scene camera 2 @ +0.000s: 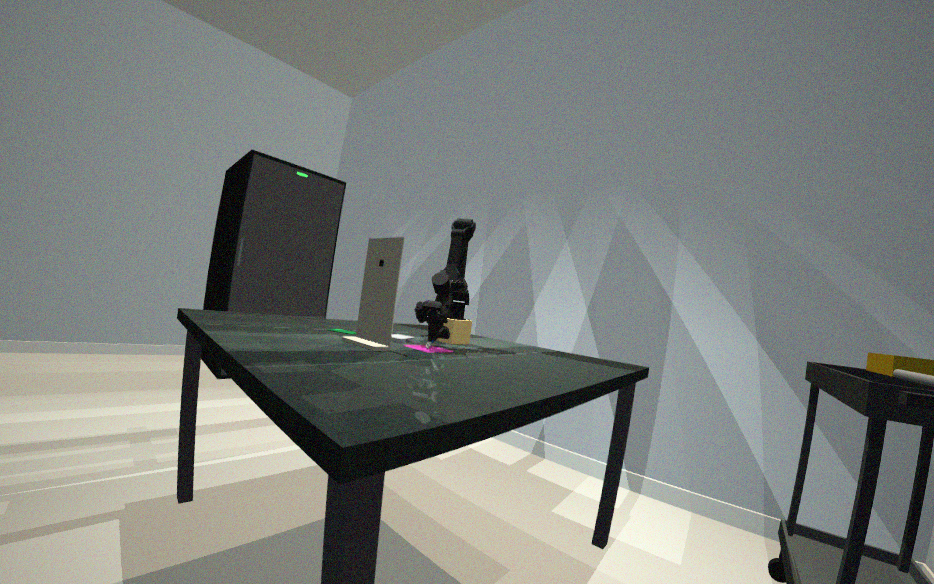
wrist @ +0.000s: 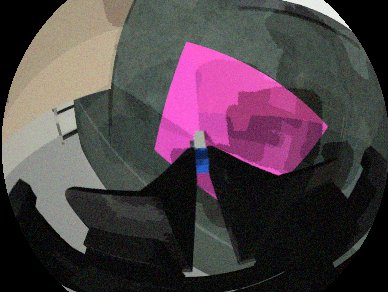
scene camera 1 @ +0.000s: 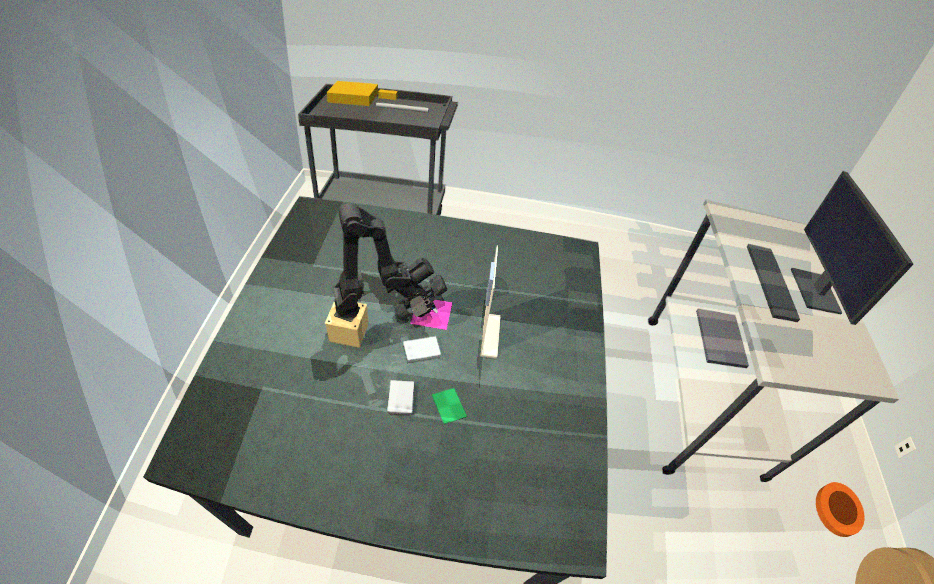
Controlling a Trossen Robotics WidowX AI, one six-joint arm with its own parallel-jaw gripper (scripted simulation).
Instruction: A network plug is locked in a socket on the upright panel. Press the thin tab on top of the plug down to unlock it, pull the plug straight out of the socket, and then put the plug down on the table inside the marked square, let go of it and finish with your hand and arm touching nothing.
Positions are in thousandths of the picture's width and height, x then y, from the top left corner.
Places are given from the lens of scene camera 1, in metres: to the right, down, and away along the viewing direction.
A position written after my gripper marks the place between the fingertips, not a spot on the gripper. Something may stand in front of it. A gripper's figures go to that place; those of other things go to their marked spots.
my gripper (scene camera 1: 464, 528): -0.11, 0.05, 1.61
green patch (scene camera 1: 479, 688): -0.06, 0.32, 1.40
